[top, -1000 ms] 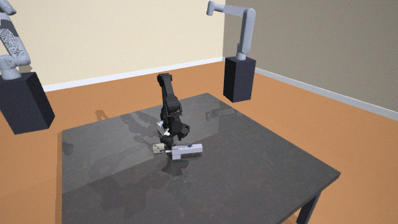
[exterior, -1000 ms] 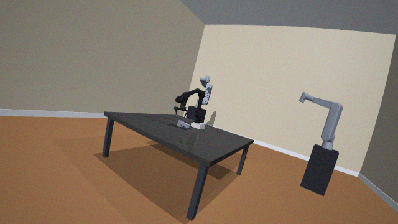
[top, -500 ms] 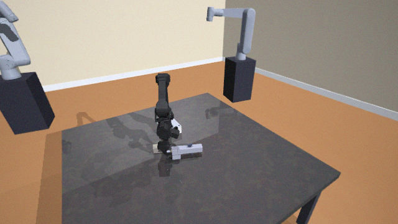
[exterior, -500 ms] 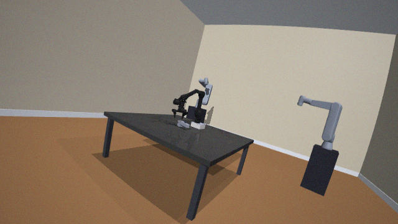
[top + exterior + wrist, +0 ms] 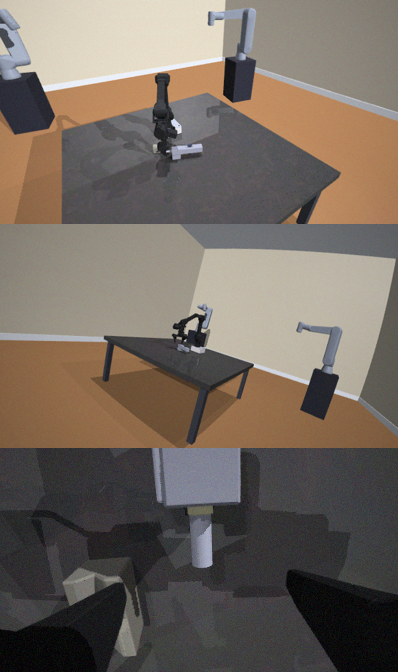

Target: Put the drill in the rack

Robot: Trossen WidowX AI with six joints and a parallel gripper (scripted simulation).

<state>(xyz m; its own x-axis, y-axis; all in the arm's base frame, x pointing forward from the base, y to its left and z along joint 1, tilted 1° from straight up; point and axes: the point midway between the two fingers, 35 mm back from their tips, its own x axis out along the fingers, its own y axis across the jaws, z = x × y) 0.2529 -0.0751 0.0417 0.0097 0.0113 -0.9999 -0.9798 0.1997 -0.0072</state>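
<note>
Right now the drill is 70 mm to the left of my gripper tip, 20 mm below it and 10 mm ahead of it. Round my gripper tip: small key: 150 mm to the left, 30 mm ahead, 10 mm below; then rack: 80 mm behind, 50 mm below, 20 mm to the right; then grey housing block: 120 mm to the left, 30 mm below, 20 mm ahead.
</note>
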